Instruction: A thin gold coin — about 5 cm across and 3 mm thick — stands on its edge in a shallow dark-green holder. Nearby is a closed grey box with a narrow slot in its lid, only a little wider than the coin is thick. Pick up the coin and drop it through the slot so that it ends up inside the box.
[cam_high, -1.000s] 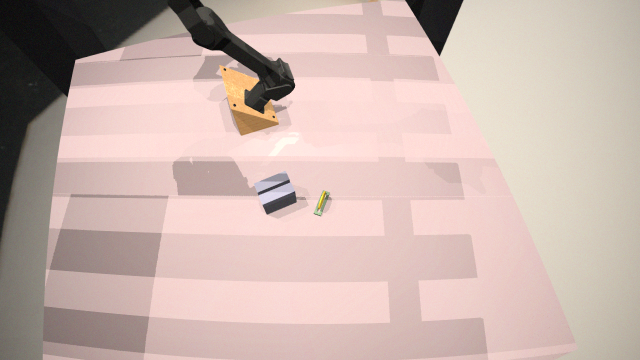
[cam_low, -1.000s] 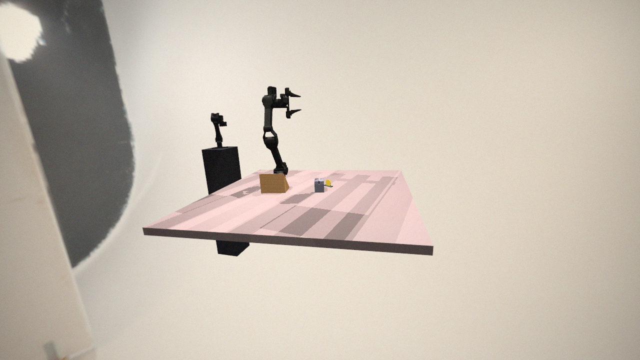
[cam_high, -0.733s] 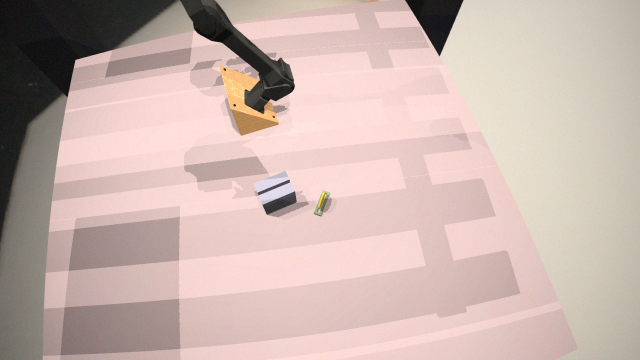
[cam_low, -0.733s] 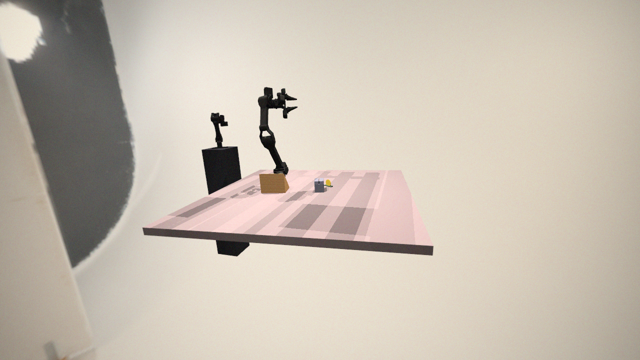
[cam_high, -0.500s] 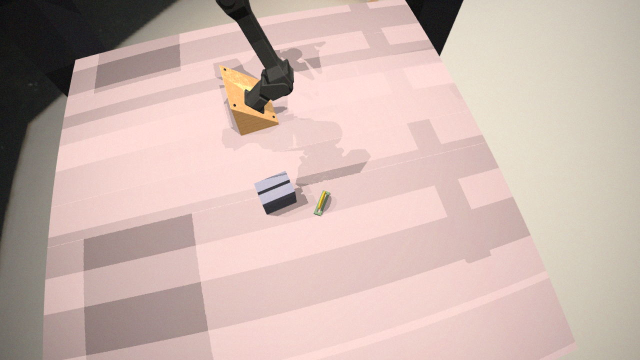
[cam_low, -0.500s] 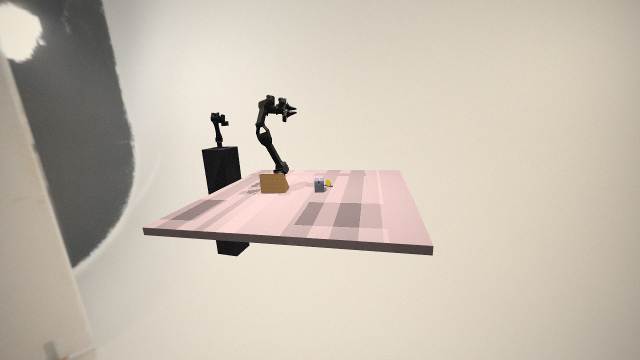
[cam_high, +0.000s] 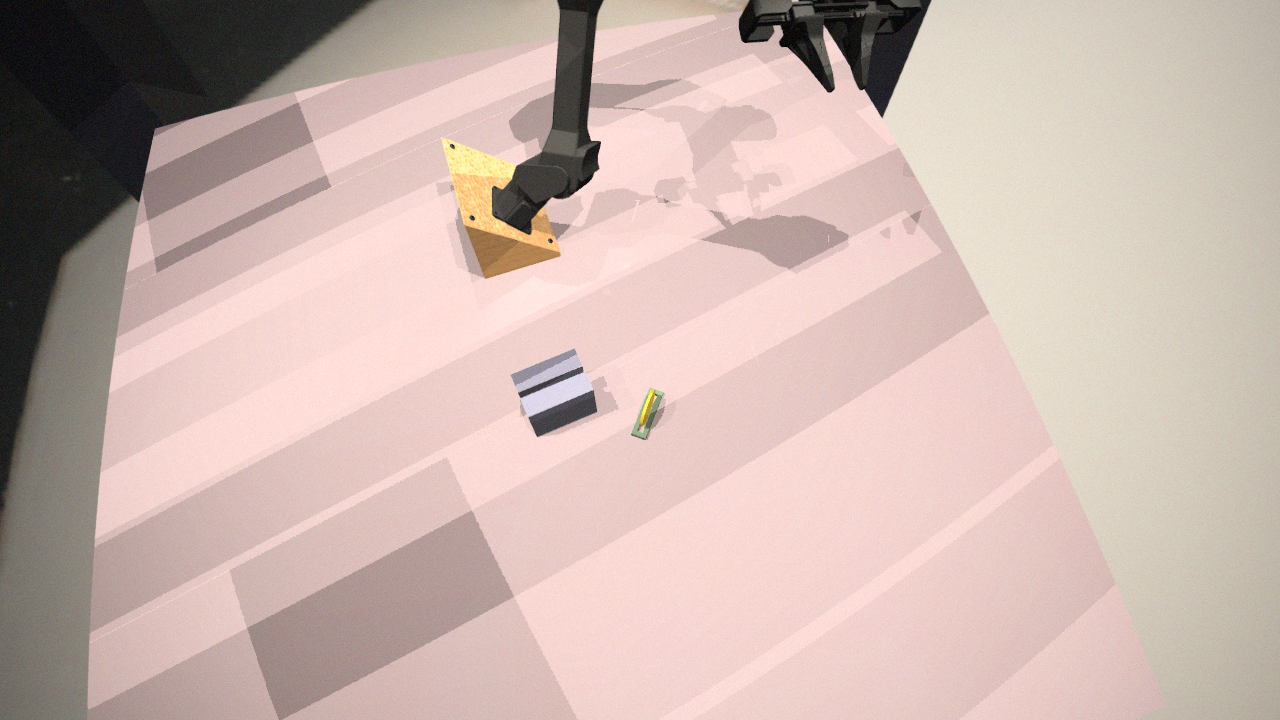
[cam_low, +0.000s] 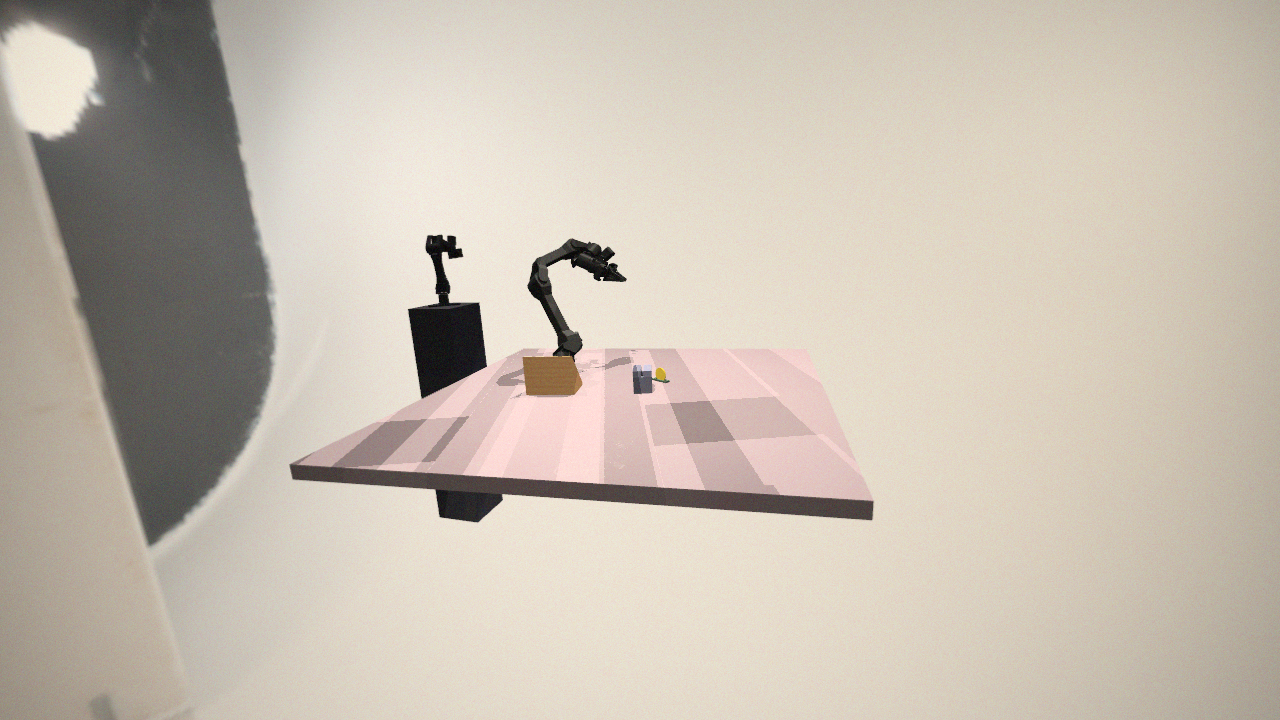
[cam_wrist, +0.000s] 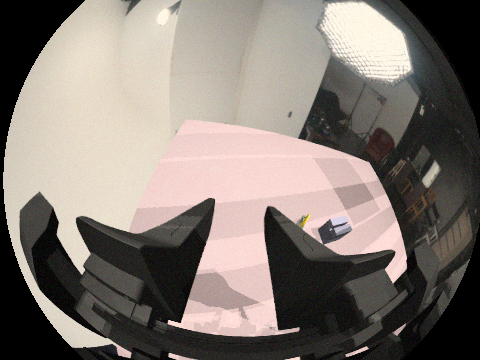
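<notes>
My gripper tip is 310 mm above the gold coin, 240 mm to the left of it and 190 mm short of it.
</notes>
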